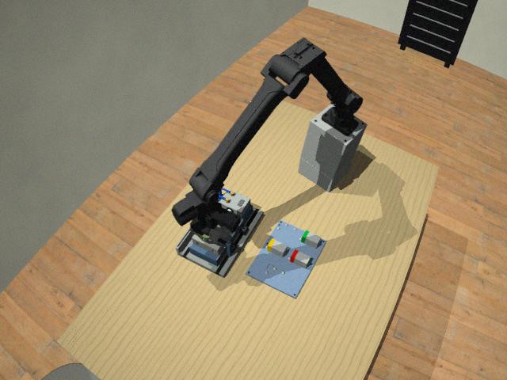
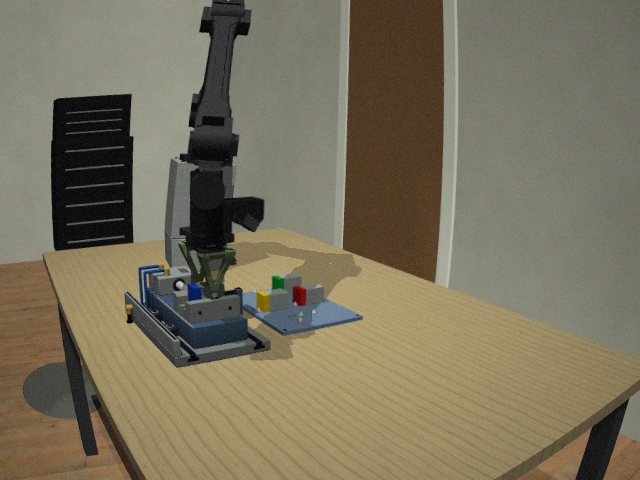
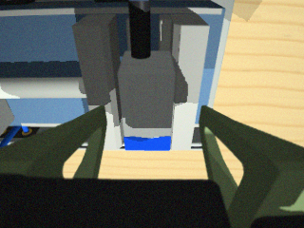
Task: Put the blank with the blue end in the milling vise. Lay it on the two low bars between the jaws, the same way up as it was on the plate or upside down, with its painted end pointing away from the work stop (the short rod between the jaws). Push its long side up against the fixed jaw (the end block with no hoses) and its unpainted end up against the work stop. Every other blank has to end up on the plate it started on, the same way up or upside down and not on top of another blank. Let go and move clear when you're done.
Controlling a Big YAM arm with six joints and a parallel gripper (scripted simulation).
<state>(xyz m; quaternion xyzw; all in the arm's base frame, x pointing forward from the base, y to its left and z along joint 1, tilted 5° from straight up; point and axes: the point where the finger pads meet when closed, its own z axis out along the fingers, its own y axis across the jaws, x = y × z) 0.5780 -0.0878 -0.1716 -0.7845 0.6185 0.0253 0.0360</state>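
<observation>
The fixed jaw is 20 mm ahead of my hand and 40 mm below it. Also, from my hand: light blue plate 150 mm behind, 220 mm to the left, 120 mm below; yellow-ended blank 150 mm behind, 170 mm to the left, 100 mm below; black work stop rod 20 mm behind, 40 mm to the left, 30 mm below.
</observation>
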